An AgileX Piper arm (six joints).
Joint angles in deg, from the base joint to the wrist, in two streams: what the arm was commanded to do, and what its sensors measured. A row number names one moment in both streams.
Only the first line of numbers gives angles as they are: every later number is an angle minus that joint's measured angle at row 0.
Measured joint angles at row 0:
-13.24 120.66 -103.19 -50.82 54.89 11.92
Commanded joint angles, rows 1 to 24:
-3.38 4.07 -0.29 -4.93 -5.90 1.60
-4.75 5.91 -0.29 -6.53 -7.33 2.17
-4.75 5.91 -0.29 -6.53 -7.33 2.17
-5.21 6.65 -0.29 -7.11 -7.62 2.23
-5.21 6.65 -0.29 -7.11 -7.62 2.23
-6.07 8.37 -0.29 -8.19 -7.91 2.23
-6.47 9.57 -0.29 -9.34 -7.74 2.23
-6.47 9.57 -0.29 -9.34 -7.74 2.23
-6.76 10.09 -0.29 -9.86 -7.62 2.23
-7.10 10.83 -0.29 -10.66 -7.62 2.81
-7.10 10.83 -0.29 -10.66 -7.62 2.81
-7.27 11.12 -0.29 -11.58 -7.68 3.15
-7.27 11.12 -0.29 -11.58 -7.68 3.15
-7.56 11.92 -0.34 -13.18 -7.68 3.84
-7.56 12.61 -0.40 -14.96 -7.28 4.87
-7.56 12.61 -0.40 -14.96 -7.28 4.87
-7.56 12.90 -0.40 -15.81 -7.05 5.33
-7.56 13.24 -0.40 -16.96 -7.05 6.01
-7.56 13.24 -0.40 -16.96 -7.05 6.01
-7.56 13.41 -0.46 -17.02 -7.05 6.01
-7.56 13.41 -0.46 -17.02 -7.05 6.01
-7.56 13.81 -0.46 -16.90 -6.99 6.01
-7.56 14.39 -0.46 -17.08 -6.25 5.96
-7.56 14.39 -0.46 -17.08 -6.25 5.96
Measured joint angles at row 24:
-7.16 13.81 0.00 -15.64 -7.16 5.44
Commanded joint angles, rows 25 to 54:
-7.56 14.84 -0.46 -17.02 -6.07 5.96
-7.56 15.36 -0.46 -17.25 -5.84 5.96
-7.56 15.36 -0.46 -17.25 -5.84 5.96
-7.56 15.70 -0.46 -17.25 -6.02 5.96
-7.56 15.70 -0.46 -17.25 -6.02 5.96
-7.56 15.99 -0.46 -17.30 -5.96 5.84
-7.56 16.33 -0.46 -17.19 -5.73 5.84
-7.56 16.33 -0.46 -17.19 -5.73 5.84
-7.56 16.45 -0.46 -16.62 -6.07 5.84
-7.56 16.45 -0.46 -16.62 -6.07 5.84
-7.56 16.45 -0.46 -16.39 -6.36 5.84
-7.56 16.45 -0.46 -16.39 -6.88 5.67
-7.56 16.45 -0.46 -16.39 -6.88 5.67
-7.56 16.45 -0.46 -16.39 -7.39 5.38
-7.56 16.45 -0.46 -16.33 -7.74 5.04
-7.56 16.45 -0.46 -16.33 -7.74 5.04
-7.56 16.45 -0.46 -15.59 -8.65 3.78
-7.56 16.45 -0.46 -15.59 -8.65 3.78
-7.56 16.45 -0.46 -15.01 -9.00 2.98
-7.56 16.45 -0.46 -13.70 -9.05 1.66
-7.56 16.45 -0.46 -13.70 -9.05 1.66
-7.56 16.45 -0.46 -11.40 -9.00 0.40
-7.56 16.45 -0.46 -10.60 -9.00 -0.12
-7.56 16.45 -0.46 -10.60 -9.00 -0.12
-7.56 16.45 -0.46 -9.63 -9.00 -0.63
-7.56 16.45 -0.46 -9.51 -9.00 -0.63
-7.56 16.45 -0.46 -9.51 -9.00 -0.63
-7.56 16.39 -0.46 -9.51 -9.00 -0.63
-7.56 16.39 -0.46 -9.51 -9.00 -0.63
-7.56 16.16 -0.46 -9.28 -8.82 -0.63
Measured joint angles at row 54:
-7.21 16.45 -0.29 -10.14 -8.19 -0.17
